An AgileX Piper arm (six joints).
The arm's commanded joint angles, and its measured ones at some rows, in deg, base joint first. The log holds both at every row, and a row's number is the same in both.
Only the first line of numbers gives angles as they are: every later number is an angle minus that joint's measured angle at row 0.
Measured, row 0:
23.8, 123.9, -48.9, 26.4, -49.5, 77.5
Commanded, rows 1 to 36:
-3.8, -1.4, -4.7, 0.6, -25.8, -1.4
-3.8, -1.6, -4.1, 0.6, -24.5, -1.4
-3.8, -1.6, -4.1, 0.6, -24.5, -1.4
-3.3, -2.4, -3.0, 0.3, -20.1, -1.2
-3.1, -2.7, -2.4, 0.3, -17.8, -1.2
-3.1, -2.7, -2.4, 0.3, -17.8, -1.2
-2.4, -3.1, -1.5, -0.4, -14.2, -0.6
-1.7, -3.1, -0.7, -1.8, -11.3, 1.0
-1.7, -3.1, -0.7, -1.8, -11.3, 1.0
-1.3, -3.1, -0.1, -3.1, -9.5, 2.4
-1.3, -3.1, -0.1, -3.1, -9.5, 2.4
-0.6, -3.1, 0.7, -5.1, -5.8, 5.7
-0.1, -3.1, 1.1, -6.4, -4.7, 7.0
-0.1, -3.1, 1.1, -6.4, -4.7, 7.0
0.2, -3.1, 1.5, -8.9, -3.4, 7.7
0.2, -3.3, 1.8, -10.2, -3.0, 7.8
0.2, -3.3, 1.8, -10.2, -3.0, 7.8
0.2, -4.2, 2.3, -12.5, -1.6, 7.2
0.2, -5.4, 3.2, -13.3, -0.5, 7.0
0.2, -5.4, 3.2, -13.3, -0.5, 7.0
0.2, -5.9, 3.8, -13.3, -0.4, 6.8
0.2, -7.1, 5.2, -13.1, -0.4, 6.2
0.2, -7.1, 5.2, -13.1, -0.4, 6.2
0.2, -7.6, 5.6, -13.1, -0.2, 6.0
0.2, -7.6, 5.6, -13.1, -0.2, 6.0
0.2, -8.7, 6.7, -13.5, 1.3, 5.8
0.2, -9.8, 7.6, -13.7, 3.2, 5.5
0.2, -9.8, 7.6, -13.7, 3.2, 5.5
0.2, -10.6, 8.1, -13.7, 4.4, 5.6
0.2, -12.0, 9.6, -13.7, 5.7, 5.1
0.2, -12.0, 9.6, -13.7, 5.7, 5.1
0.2, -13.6, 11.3, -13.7, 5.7, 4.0
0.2, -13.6, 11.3, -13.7, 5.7, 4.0
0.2, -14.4, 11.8, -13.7, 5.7, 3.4
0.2, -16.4, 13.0, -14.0, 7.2, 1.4
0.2, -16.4, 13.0, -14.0, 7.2, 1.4
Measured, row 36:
0.3, -13.4, 11.8, -13.2, 5.6, 4.5
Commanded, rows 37 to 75:
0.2, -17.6, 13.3, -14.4, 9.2, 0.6
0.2, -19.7, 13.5, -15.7, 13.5, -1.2
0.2, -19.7, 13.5, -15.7, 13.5, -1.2
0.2, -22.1, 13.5, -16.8, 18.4, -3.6
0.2, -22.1, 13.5, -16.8, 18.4, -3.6
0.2, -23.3, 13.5, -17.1, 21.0, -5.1
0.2, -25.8, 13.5, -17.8, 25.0, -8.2
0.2, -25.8, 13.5, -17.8, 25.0, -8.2
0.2, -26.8, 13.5, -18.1, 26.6, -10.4
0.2, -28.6, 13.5, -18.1, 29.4, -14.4
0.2, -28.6, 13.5, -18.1, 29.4, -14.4
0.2, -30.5, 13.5, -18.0, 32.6, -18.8
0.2, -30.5, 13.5, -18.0, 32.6, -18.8
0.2, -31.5, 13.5, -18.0, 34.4, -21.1
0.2, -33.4, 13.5, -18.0, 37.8, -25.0
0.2, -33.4, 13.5, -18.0, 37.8, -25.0
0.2, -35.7, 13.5, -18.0, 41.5, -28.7
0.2, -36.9, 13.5, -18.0, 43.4, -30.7
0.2, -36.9, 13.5, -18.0, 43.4, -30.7
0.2, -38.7, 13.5, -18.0, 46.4, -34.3
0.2, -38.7, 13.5, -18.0, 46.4, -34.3
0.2, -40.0, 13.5, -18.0, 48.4, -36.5
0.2, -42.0, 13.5, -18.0, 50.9, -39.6
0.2, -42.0, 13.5, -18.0, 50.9, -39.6
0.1, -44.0, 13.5, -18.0, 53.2, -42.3
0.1, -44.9, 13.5, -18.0, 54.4, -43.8
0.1, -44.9, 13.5, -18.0, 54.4, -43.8
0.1, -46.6, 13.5, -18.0, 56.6, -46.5
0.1, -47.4, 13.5, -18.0, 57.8, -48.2
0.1, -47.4, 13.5, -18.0, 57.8, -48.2
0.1, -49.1, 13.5, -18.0, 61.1, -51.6
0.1, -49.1, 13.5, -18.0, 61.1, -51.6
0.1, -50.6, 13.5, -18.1, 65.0, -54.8
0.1, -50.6, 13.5, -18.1, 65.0, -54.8
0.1, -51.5, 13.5, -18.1, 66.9, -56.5
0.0, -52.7, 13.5, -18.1, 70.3, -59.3
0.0, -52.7, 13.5, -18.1, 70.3, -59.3
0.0, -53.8, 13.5, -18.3, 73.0, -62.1
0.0, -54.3, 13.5, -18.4, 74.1, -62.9
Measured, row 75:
0.3, -52.7, 13.6, -17.7, 70.1, -58.8
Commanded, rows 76 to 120:
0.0, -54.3, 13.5, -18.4, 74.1, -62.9
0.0, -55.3, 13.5, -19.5, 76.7, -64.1
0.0, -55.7, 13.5, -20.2, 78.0, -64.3
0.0, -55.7, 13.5, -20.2, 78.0, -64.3
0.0, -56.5, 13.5, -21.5, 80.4, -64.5
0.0, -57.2, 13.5, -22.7, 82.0, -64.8
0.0, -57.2, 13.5, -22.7, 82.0, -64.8
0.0, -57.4, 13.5, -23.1, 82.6, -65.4
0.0, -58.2, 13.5, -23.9, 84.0, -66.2
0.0, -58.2, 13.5, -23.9, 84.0, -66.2
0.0, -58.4, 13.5, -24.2, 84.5, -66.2
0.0, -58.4, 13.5, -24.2, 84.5, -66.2
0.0, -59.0, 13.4, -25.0, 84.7, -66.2
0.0, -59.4, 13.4, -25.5, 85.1, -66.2
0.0, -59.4, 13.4, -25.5, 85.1, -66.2
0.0, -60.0, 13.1, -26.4, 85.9, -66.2
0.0, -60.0, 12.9, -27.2, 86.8, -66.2
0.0, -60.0, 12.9, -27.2, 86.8, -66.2
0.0, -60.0, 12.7, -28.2, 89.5, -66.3
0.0, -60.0, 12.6, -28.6, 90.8, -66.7
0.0, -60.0, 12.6, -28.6, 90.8, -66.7
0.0, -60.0, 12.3, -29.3, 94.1, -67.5
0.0, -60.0, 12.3, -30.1, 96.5, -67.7
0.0, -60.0, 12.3, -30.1, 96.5, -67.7
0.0, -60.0, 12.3, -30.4, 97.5, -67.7
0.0, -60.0, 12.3, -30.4, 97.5, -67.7
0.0, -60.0, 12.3, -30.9, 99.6, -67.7
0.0, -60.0, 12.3, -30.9, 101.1, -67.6
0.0, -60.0, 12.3, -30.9, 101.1, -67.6
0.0, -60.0, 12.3, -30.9, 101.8, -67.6
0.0, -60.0, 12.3, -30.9, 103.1, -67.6
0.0, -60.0, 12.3, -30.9, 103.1, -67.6
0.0, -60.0, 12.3, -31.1, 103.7, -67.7
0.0, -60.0, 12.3, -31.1, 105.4, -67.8
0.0, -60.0, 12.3, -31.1, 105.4, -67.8
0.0, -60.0, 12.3, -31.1, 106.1, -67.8
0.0, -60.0, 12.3, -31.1, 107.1, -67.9
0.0, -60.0, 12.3, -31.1, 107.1, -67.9
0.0, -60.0, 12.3, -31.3, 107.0, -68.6
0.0, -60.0, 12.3, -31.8, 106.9, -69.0
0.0, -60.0, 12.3, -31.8, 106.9, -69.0
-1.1, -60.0, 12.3, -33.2, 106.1, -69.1
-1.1, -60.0, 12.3, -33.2, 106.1, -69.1
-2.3, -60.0, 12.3, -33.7, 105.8, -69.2
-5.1, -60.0, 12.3, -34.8, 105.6, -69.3
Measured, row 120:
-2.3, -59.6, 12.5, -32.8, 106.2, -68.4
